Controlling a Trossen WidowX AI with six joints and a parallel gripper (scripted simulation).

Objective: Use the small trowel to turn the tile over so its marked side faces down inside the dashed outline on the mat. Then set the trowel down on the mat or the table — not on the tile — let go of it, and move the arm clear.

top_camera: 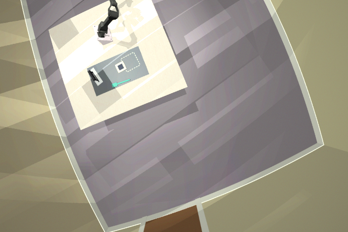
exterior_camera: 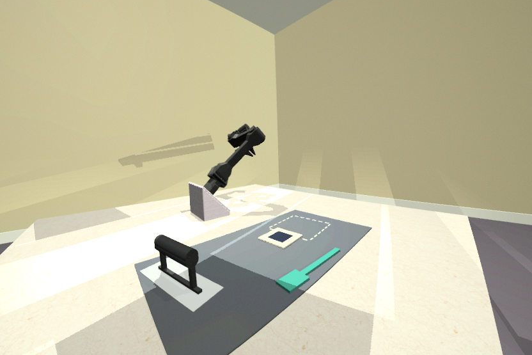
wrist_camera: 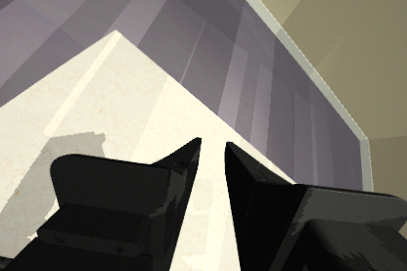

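Now: the teal trowel 76 cm ahead of my gripper tip, 47 cm to the right of it and 24 cm below it. Round my gripper tip: dark mat: 63 cm ahead, 45 cm to the right, 27 cm below; then tile: 60 cm ahead, 39 cm to the right, 24 cm below.
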